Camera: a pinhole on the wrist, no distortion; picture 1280 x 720 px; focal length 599.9 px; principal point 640.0 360.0 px. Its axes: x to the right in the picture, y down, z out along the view. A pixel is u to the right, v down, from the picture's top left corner.
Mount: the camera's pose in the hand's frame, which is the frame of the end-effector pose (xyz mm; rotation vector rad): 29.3 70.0 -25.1 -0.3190 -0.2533 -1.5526
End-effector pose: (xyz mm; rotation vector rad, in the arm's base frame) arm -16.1 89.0 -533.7 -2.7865 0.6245 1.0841
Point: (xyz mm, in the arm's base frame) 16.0 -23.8 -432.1
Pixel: behind the camera
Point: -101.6 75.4 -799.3
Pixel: 973 566
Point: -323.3 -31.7 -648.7
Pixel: 546 111
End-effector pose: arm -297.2 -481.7 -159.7 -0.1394 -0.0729 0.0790
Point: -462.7 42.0 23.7
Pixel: 208 141
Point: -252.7 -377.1 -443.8
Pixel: behind the camera
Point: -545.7 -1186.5 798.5
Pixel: outside the picture
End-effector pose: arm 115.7 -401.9 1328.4 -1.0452 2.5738 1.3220
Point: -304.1 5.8 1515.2
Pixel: 205 349
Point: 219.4 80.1 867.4
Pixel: 1203 82
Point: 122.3 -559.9 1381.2
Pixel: behind the camera
